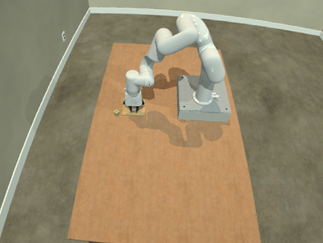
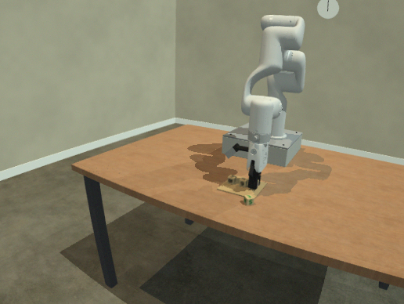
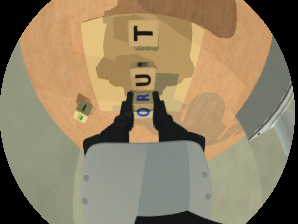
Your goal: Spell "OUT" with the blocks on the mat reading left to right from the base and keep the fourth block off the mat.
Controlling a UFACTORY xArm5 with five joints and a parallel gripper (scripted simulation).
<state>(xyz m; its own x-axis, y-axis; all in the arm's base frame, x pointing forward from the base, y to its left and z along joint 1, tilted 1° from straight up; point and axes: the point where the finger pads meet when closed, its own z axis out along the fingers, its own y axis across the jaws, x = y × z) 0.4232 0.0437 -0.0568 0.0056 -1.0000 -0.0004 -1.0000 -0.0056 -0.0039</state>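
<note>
The U block lies 40 mm to the right of my hand and 10 mm below it. From my hand the other things lie so: tan mat (40 mm to the right, 30 mm below).
</note>
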